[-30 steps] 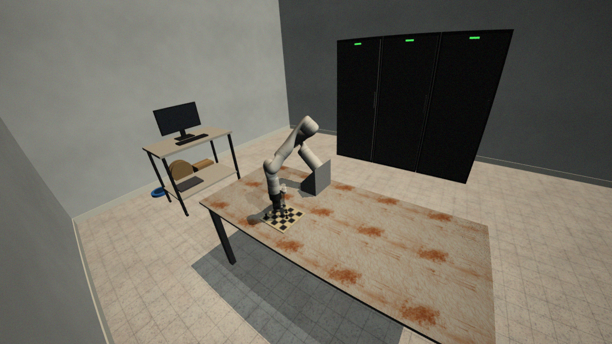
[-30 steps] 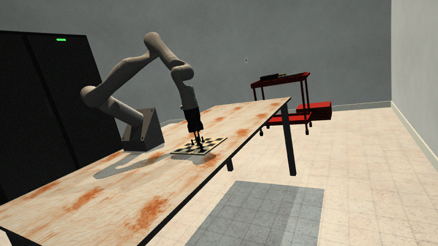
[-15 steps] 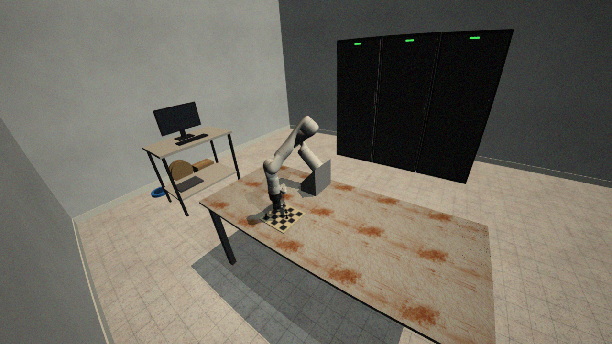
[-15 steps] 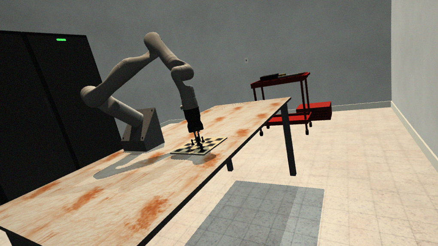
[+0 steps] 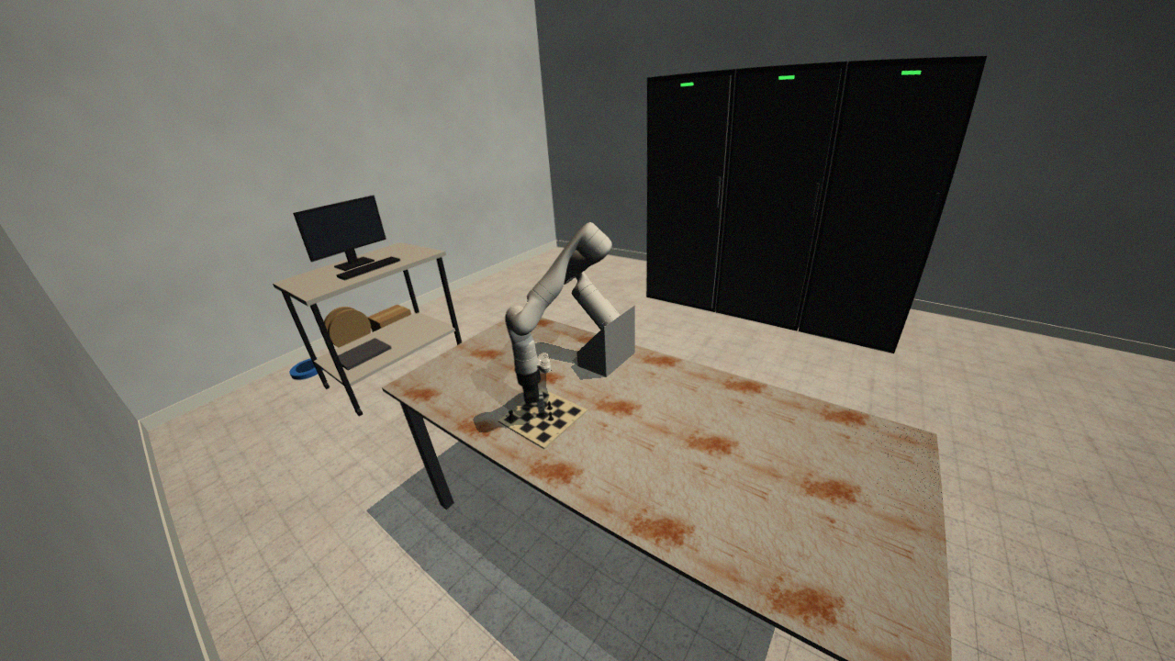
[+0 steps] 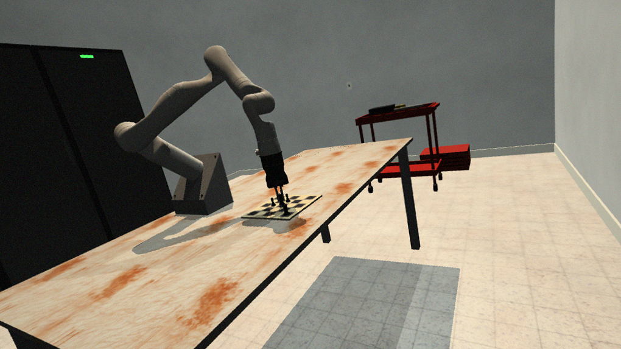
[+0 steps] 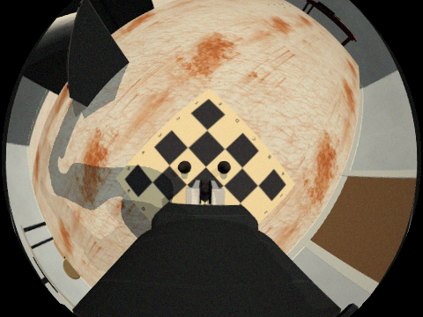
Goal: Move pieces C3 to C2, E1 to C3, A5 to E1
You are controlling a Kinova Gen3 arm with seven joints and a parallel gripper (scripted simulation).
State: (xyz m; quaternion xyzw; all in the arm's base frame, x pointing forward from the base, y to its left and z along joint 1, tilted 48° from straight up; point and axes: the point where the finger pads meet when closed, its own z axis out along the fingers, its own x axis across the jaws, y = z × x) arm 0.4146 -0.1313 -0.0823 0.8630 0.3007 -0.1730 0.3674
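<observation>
Now: hand 4 cm above the chessboard. From my hand the other things lie so: black piece 7 cm ahead, 8 cm to the right, 2 cm below.
</observation>
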